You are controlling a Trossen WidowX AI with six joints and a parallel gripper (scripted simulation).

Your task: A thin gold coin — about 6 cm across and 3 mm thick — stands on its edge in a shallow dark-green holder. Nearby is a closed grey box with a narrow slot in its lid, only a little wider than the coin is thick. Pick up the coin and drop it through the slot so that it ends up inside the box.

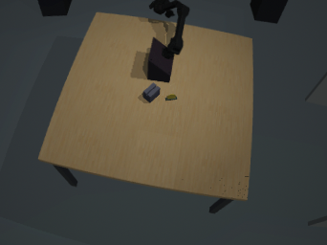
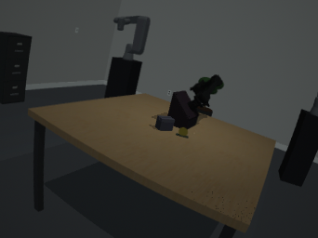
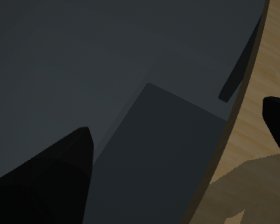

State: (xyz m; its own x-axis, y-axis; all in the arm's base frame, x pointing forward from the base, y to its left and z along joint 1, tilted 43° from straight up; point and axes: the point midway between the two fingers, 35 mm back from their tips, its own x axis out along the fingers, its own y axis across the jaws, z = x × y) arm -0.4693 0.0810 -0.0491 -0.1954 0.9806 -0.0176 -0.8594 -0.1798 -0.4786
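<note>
My gripper tip is now 76 cm short of the gold coin and 4 cm above it.
</note>
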